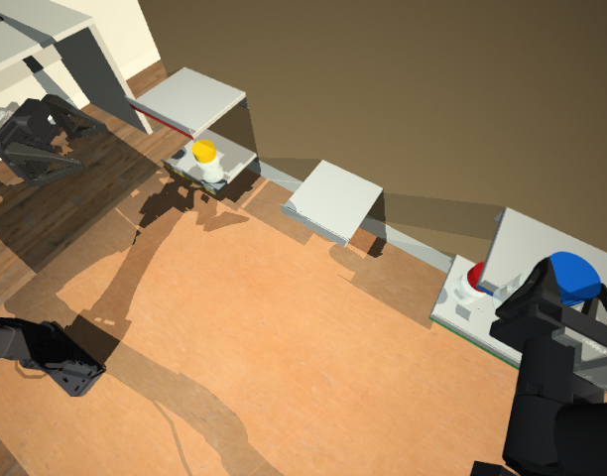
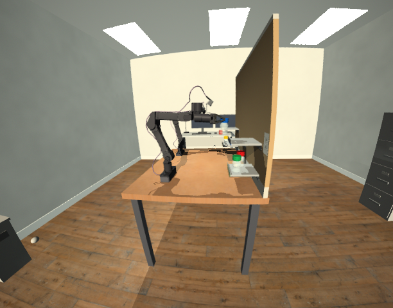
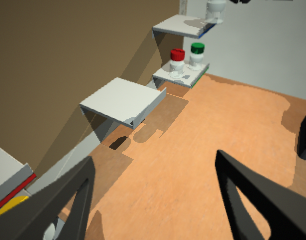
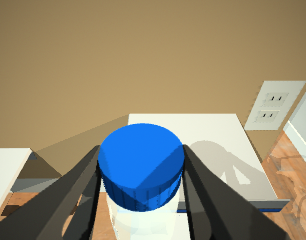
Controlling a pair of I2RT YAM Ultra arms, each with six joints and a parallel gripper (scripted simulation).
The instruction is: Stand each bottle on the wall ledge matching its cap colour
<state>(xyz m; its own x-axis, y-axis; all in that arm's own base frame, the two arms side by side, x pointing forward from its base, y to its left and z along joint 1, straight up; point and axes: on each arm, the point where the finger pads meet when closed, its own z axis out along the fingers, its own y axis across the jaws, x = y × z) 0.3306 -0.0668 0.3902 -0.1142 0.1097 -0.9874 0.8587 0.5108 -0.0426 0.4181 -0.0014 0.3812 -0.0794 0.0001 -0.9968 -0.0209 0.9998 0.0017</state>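
My right gripper is now 5 cm above the blue-capped bottle. The rest, counted from my right hand: green-capped bottle: 6 cm ahead, 11 cm to the right, 28 cm below; red-capped bottle: 12 cm ahead, 2 cm to the right, 28 cm below; brown wall: 25 cm ahead, 31 cm to the left, 3 cm above.
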